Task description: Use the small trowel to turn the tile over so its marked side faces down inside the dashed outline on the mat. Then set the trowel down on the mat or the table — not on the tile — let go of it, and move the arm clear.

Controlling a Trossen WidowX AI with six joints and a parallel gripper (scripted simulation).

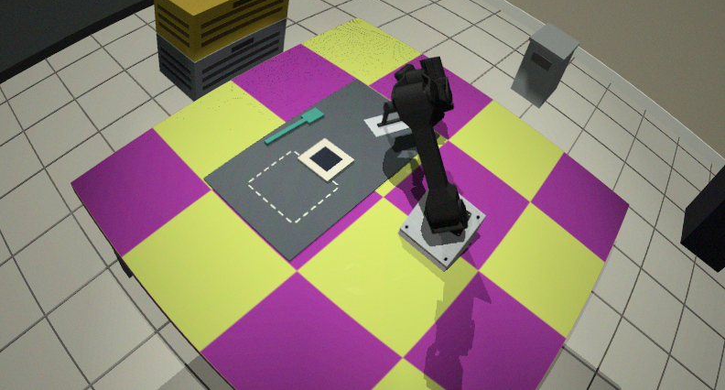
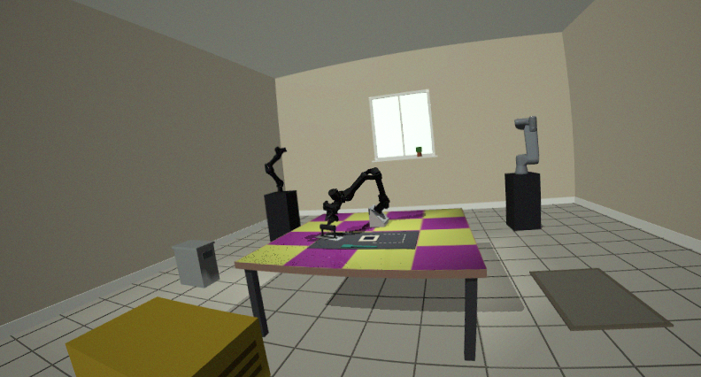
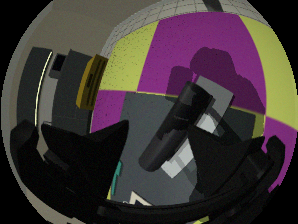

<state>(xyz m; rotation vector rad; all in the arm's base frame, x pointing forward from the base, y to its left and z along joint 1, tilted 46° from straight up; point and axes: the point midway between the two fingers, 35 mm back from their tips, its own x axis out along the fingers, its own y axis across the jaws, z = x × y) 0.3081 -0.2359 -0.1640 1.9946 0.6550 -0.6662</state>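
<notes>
Now: gripper tip 29 cm to the right of the tile, 10 cm above it and 5 cm short of it. From my gripper tip the other things lie so: teal trowel: 23 cm to the left, 20 cm ahead, 10 cm below; then grey mat: 27 cm to the left, 12 cm below, 6 cm ahead.
</notes>
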